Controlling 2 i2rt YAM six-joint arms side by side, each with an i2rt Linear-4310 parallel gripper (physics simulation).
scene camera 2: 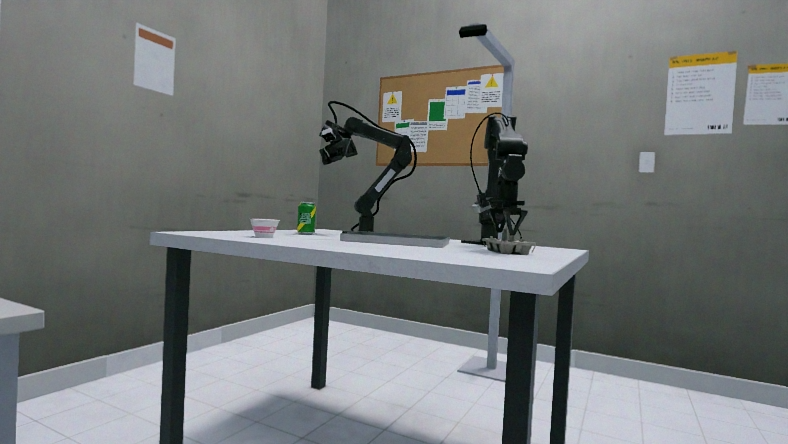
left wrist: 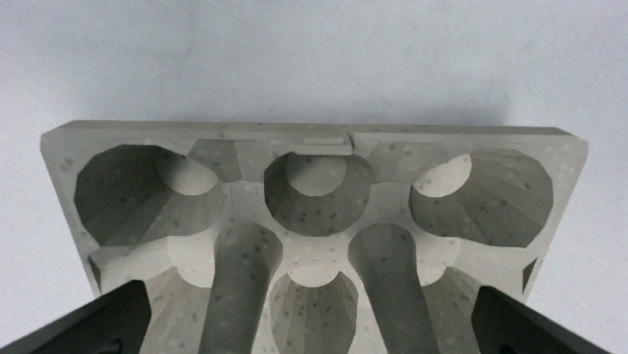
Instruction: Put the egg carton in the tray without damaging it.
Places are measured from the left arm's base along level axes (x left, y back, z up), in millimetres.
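Pixels of known places: left gripper, between the fingertips: (scene camera 2: 505, 233) (left wrist: 311, 298); right gripper, between the fingertips: (scene camera 2: 334, 159).
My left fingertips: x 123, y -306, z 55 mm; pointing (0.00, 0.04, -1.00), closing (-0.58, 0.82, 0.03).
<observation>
For each thing: its top centre in the pictures, then the offset to it from my left fingertips.
- grey egg carton, centre of its top: (scene camera 2: 508, 229) dx +6, dy +7, dz +13 mm
- grey tray, centre of its top: (scene camera 2: 397, 235) dx -367, dy +28, dz -30 mm
- yellow can, centre of its top: (scene camera 2: 307, 202) dx -757, dy +35, dz +67 mm
- white bowl with a pink band, centre of its top: (scene camera 2: 264, 219) dx -712, dy -241, dz +2 mm
The grey egg carton (scene camera 2: 510, 248) (left wrist: 320, 245) lies open side up on the table at the right in scene camera 2. In the left wrist view its cups look empty. My left gripper (scene camera 2: 508, 230) (left wrist: 311, 298) is open and points down right over the carton, its fingers spread toward both sides of it; whether they touch it cannot be told. The grey tray (scene camera 2: 394, 239) lies flat on the table, left of the carton and apart from it. My right gripper (scene camera 2: 326, 146) is open, raised high above the table to the left of the tray.
A green and yellow can (scene camera 2: 306, 218) and a white bowl with a pink band (scene camera 2: 264, 227) stand on the white table (scene camera 2: 352, 260), left of the tray. A grey pole (scene camera 2: 507, 82) with an angled top rises behind my left arm.
</observation>
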